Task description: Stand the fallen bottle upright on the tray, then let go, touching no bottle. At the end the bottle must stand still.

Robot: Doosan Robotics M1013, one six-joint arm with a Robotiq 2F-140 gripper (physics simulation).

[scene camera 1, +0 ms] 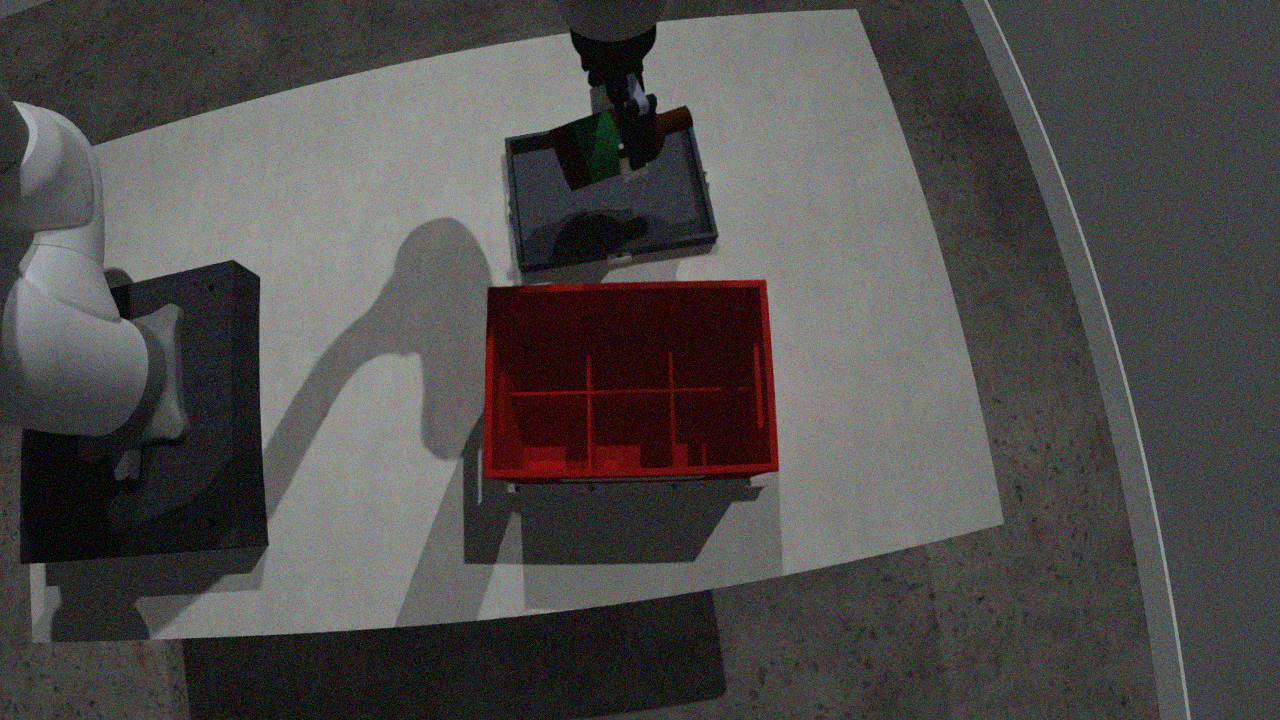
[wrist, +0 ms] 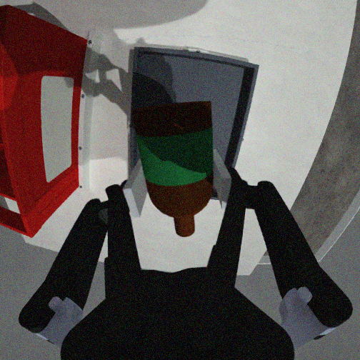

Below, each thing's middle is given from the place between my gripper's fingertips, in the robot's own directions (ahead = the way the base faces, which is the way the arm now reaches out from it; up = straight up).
Scene:
Right now the brown bottle (scene camera 1: 586, 149) is 20 mm above my hand.

